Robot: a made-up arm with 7 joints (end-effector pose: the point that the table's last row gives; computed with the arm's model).
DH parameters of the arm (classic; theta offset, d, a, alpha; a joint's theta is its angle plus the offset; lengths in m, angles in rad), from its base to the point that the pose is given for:
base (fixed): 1.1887 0 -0.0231 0
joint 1: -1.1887 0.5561 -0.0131 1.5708
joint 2: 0 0.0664 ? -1.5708
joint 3: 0 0.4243 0.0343 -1.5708
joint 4: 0 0.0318 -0.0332 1.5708
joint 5: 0 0.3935 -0.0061 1.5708
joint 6: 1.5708 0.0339 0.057 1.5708
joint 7: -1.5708 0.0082 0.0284 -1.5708
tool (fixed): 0 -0.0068 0 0
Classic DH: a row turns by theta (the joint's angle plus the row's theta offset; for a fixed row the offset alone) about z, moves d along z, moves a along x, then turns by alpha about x.
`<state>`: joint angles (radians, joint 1 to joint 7).
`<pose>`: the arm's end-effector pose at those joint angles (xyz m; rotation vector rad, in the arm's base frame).
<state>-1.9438 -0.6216 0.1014 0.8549 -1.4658 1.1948 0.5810</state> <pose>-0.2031 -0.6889 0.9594 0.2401 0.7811 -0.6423</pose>
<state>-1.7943 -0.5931 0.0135 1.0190 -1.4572 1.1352 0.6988</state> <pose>-0.1303 -0.7161 0.9061 0.3317 0.7226 -0.5778</pose>
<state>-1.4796 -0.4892 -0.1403 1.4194 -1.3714 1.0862 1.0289</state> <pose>0.0210 -0.7009 0.8105 0.4973 0.4663 -0.4443</pose>
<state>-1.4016 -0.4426 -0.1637 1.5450 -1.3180 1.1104 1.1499</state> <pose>0.0583 -0.6772 0.7947 0.5393 0.3262 -0.3965</pose>
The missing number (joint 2, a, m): 0.0251
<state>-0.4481 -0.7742 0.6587 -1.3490 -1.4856 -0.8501 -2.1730</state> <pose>-0.0611 -0.3327 1.0602 0.3393 1.2076 1.2836</pose>
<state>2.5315 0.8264 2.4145 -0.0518 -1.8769 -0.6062 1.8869</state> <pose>0.5499 -0.2766 1.2120 -1.3351 -1.0226 -1.2599</pose>
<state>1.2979 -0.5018 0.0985 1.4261 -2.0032 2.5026 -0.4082</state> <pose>0.1105 0.5565 0.8014 1.9477 0.4811 -1.0737</pose>
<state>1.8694 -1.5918 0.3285 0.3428 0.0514 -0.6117 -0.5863</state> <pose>-0.2496 0.7465 0.3646 0.3540 -2.0426 -0.5499</pose>
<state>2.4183 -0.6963 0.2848 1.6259 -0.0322 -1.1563 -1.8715</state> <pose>-0.4778 0.3420 0.5854 0.3834 -1.1458 1.1795</pose>
